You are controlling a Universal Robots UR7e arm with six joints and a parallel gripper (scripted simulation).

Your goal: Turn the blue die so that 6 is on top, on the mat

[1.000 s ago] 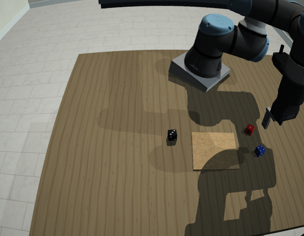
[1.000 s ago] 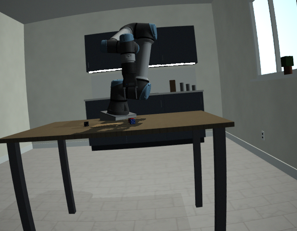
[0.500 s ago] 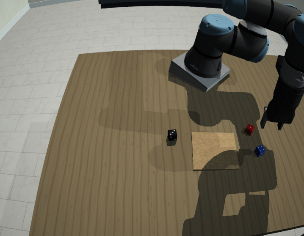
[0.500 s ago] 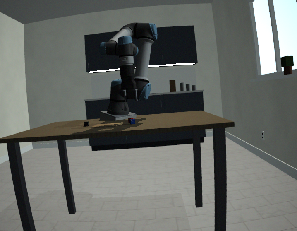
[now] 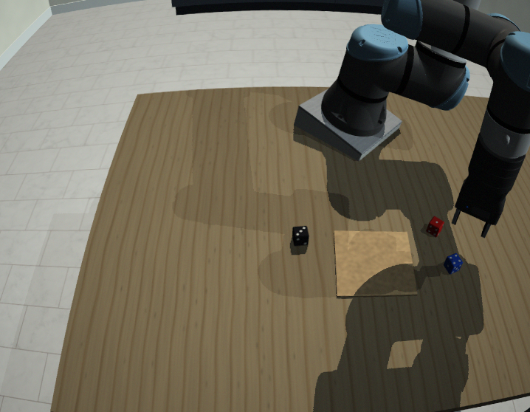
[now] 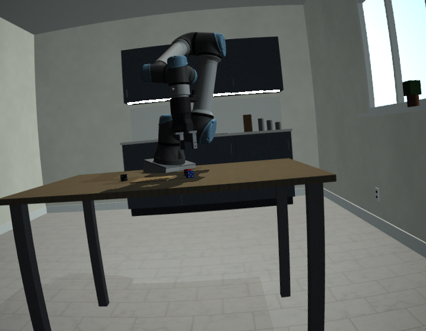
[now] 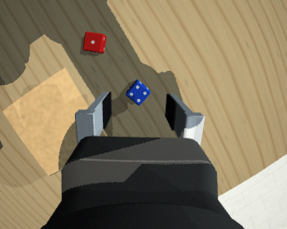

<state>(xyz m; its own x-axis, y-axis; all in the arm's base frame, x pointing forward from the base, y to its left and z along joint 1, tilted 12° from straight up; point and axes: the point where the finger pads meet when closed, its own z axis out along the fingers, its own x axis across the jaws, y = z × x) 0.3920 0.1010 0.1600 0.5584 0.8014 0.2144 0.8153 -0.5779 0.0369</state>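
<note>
The blue die lies 110 mm below my hand and 10 mm ahead of it. Round my hand: black die: 270 mm to the right, 110 mm below, 80 mm behind; red die: 110 mm below, 80 mm behind, 10 mm to the right; tan mat: 150 mm to the right, 120 mm below, 20 mm behind.
</note>
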